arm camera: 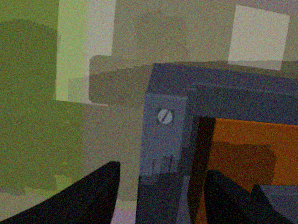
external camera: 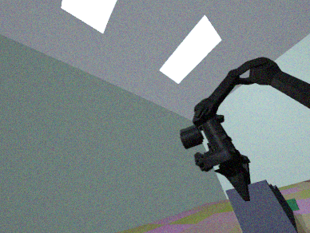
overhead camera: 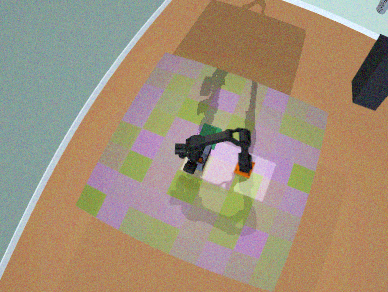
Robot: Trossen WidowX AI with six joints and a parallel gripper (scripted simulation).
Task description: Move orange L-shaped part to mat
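My gripper tip is 6 cm to the left of the orange L-shaped part, 2 cm above it and 1 cm past it. Also, from my gripper tip: green mat: 22 cm to the right, 8 cm below, 3 cm behind.
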